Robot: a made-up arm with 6 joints.
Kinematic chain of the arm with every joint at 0, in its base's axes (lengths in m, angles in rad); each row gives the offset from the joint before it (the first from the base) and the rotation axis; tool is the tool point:
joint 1: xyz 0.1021 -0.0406 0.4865 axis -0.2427 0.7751 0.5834
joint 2: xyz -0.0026 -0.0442 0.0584 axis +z
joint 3: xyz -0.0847 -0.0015 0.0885 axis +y
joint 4: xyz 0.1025 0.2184 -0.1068 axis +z
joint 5: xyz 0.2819 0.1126 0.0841 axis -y
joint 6: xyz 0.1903 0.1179 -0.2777 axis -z
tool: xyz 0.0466 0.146 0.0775
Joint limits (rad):
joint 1: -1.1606..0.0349
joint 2: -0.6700..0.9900
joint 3: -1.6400..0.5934
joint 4: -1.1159..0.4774
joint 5: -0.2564..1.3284
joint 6: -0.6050..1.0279
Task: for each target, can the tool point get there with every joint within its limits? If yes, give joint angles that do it. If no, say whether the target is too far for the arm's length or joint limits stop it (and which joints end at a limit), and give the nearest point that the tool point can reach.
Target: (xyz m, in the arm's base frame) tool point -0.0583 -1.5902 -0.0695
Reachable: no: too far | nearest point 0.0452 -0.6882 0.3806 | short by 1.013 m
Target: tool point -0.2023 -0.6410 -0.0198
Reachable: no: joint limits stop it (at a limit: joint 1, joint 2, joint 4, joint 6) | nearest point 0.0495 -0.6185 0.2721 | short by 0.386 m
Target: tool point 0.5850 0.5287 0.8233
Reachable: yes | joints -0.1426 0.3426 -0.0939 -0.1943 0.8936 0.0846
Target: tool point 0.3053 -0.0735 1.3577
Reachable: yes | joints -0.8261 -0.1762 -0.8141 -0.1828 0.1897 0.1425
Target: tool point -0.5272 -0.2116 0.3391
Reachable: no: joint limits stop it (at a limit: joint 1, joint 3, joint 4, joint 5, joint 6) | nearest point -0.7305 -0.1721 0.5825 | short by 0.320 m
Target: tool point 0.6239 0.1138 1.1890
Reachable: yes | joints -0.7960 -0.2008 -0.4466 0.2863 0.1425 0.5672
